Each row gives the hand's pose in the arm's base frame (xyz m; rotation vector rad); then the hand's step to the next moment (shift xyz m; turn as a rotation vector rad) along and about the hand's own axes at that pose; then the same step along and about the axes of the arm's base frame.
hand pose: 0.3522 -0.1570 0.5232 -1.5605 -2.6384 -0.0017
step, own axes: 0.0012 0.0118 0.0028 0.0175 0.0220 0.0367
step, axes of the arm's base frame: 0.0096 0.0069 -0.0032 0.0085 0.0274 -0.0363
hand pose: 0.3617 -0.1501 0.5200 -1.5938 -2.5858 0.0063
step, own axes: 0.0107 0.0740 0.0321 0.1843 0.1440 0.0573
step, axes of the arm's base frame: 0.0582 0.0445 -0.0353 0.0410 0.2321 -0.0494
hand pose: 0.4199 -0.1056 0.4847 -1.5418 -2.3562 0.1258
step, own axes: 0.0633 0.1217 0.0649 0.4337 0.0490 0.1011
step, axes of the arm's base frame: 0.0633 0.1141 -0.0775 -0.1471 0.4230 -0.0131
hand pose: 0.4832 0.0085 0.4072 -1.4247 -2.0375 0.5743
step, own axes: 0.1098 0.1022 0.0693 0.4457 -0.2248 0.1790
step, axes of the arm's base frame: -0.0047 0.1365 -0.0930 -0.3920 0.3407 0.1071
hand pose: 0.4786 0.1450 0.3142 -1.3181 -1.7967 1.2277
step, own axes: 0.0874 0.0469 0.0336 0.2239 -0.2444 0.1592
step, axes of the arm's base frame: -0.0395 0.0750 -0.0615 -0.3083 0.1371 0.1462
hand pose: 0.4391 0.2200 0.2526 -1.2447 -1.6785 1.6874
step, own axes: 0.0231 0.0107 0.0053 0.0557 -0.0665 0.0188
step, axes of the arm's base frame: -0.0128 0.0145 -0.0174 -0.0610 0.0463 0.0449
